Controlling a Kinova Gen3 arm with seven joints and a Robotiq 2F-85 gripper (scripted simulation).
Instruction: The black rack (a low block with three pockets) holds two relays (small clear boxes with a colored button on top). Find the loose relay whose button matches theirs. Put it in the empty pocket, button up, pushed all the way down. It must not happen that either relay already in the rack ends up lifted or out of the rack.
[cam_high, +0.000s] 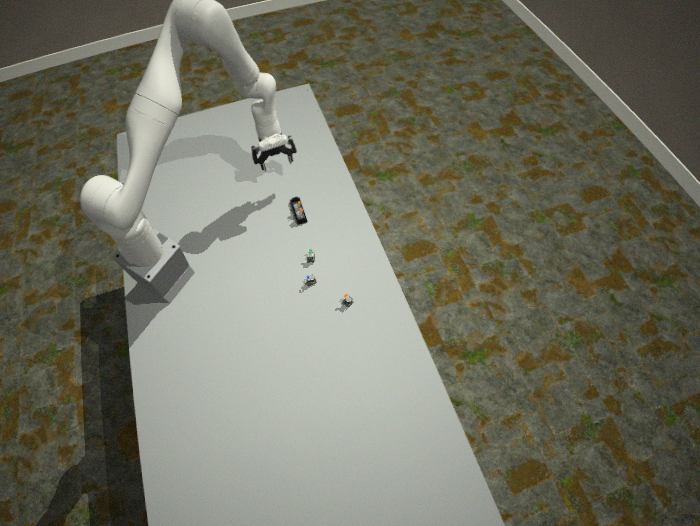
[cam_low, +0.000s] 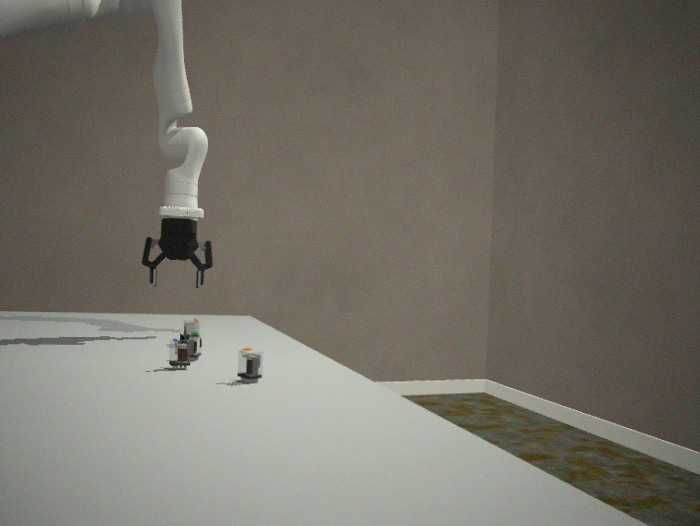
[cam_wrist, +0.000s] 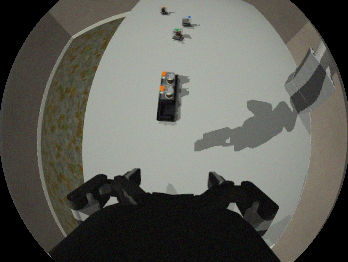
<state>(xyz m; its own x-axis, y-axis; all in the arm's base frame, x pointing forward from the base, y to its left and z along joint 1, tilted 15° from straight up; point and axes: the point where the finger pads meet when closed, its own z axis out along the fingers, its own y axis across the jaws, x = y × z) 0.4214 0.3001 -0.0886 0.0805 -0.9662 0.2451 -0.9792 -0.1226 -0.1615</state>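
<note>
The blue-button relay lies 42 cm to the right of my hand, 9 cm below it and 2 cm ahead of it. Round my hand: green-button relay 34 cm to the right, 9 cm below, 4 cm ahead.
</note>
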